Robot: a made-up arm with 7 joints.
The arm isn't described. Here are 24 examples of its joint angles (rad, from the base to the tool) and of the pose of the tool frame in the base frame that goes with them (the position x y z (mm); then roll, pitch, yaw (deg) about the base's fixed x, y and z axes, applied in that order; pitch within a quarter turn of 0, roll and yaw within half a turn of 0).
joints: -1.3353 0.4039 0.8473 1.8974 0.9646 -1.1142 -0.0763
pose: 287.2 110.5 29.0 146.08 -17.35 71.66
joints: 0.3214 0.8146 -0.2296 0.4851 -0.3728 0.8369 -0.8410
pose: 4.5 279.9 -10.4 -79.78 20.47 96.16
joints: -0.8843 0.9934 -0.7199 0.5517 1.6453 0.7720 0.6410
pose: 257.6 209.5 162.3 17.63 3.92 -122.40
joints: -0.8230 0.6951 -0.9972 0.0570 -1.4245 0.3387 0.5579
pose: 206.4 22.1 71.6 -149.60 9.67 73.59
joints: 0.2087 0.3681 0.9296 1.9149 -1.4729 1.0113 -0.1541
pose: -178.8 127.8 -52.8 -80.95 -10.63 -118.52
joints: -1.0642 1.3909 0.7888 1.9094 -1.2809 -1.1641 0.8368
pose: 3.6 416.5 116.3 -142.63 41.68 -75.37
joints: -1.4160 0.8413 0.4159 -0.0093 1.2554 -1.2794 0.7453
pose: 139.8 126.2 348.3 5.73 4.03 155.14
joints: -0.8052 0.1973 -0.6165 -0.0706 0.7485 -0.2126 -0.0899
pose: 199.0 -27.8 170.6 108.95 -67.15 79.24
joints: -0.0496 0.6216 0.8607 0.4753 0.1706 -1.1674 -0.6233
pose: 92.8 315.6 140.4 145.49 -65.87 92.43
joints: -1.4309 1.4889 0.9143 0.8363 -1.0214 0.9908 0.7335
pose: 69.1 351.7 311.2 -177.16 55.59 151.38
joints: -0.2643 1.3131 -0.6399 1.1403 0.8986 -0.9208 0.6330
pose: 85.4 350.5 53.2 -92.76 -45.14 -28.46
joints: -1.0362 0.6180 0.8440 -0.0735 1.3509 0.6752 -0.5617
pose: 108.2 292.2 265.0 153.11 -39.28 164.84
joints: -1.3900 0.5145 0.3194 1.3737 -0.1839 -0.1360 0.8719
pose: 323.8 232.8 111.8 171.32 3.80 157.15
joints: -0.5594 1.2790 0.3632 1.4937 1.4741 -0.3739 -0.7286
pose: 65.7 408.6 114.7 -69.15 -11.51 26.97
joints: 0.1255 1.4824 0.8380 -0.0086 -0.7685 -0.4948 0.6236
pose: 157.1 202.6 356.4 97.72 -3.75 132.78
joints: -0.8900 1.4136 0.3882 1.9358 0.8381 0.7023 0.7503
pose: -29.3 404.7 109.2 50.91 -66.01 -33.95
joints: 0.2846 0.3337 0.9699 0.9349 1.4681 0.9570 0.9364
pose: -152.9 303.7 11.9 13.49 -15.17 -18.94
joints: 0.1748 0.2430 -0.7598 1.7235 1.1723 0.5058 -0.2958
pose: -145.4 259.3 -70.6 -55.94 48.00 -2.99
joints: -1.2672 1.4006 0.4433 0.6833 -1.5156 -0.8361 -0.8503
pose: 43.8 348.3 356.6 49.68 -6.37 100.44
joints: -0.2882 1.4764 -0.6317 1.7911 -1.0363 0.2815 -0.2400
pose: -29.2 421.4 238.3 -157.06 -59.63 161.35
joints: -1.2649 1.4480 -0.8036 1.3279 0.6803 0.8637 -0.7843
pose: 99.0 377.9 268.0 -60.22 -66.49 65.91
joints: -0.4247 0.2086 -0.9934 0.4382 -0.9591 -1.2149 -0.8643
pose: 188.7 25.2 23.3 119.32 0.00 17.09
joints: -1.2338 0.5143 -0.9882 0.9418 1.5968 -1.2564 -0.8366
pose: 256.0 95.6 38.3 -105.47 27.77 -101.25
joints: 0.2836 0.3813 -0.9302 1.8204 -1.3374 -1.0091 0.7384
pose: -111.9 324.4 -46.3 166.73 -70.24 166.91
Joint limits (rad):
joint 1: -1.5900..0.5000
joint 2: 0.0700..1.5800
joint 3: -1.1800..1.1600
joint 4: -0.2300..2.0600
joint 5: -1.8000..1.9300
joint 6: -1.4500..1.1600
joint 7: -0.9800..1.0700
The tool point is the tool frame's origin. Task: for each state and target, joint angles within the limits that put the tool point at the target. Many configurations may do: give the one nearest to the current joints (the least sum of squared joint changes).
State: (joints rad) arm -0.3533 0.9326 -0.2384 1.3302 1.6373 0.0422 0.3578
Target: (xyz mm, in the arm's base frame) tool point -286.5 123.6 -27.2
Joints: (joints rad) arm 0.4060 0.0790 0.0158 1.8256 1.6665 -0.1703 0.3340
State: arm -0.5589 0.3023 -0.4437 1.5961 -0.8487 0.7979 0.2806
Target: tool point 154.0 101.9 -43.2
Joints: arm -0.5701 0.3069 -0.5054 0.7367 -1.1607 1.1600 0.2092
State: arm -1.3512 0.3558 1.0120 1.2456 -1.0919 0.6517 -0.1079
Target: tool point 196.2 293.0 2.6
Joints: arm -0.9178 0.6405 1.0570 1.3024 -1.0648 0.3695 -0.0668
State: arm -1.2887 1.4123 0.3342 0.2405 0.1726 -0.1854 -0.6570
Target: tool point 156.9 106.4 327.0
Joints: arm -0.9394 1.2891 -0.0465 -0.1961 0.2398 -0.3704 -0.6668
